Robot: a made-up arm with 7 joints. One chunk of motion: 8 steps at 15 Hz.
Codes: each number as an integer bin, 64 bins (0 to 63) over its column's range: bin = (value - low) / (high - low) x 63, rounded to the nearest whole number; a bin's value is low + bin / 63 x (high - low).
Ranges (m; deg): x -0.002..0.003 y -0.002..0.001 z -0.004..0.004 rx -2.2..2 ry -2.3..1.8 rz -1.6..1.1
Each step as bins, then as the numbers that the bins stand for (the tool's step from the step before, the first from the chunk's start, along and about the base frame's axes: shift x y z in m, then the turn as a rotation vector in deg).
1 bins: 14 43 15 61 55 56
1 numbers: -0.00089 0.00005 -0.00210 1.867 1.279 0.800
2 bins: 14 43 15 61 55 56
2 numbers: -0.00089 0.00005 -0.00210 1.867 1.279 0.800
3 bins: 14 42 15 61 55 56
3 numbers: -0.00089 0.00000 -0.00210 1.867 1.279 0.800
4 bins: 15 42 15 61 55 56
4 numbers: -0.00081 0.00000 -0.00210 1.867 1.279 0.800
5 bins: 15 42 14 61 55 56
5 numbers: -0.00081 0.00000 -0.00222 1.867 1.279 0.800
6 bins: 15 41 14 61 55 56
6 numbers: -0.00081 -0.00005 -0.00222 1.867 1.279 0.800
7 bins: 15 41 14 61 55 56
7 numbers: -0.00081 -0.00005 -0.00222 1.867 1.279 0.800
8 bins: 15 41 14 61 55 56
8 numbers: -0.00081 -0.00005 -0.00222 1.867 1.279 0.800
